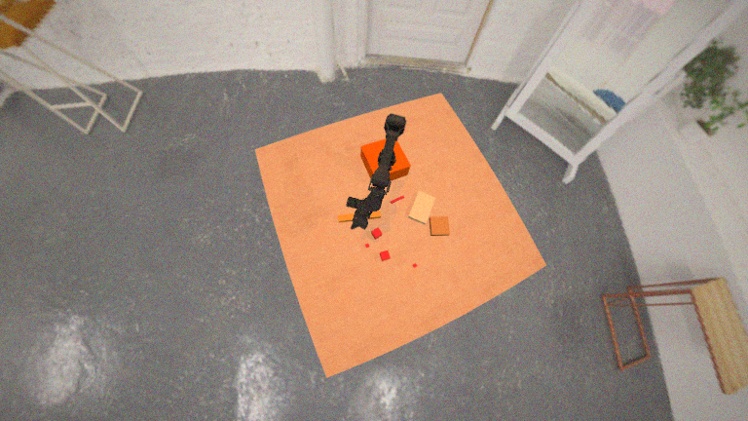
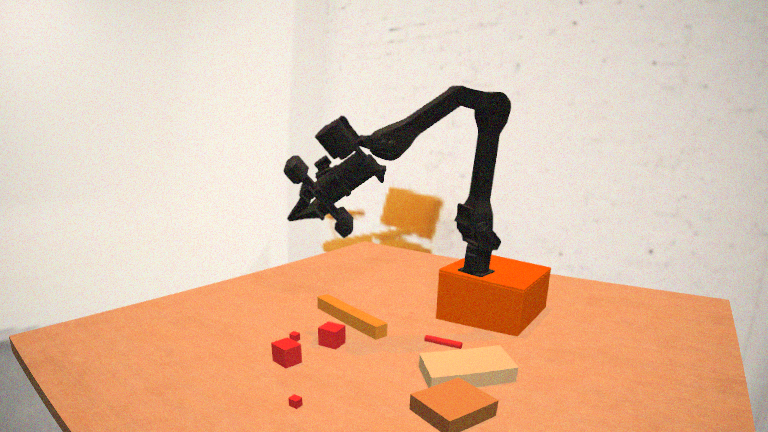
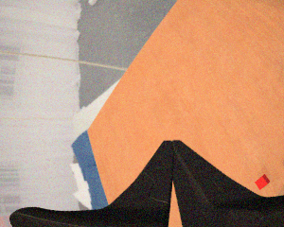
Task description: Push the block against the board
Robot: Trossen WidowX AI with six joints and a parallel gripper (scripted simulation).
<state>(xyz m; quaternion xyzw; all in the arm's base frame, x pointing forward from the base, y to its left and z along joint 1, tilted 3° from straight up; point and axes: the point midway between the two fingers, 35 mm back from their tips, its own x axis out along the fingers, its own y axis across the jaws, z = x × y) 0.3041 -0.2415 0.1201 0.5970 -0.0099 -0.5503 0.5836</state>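
Now: the board 40 cm to the left of my gripper tip, 22 cm below it and 7 cm behind it. Round my gripper tip: long orange bar: 22 cm below, 11 cm behind, 7 cm to the left; square block: 46 cm to the left, 22 cm below, 5 cm ahead; thin red stick: 29 cm to the left, 23 cm below, 15 cm behind.
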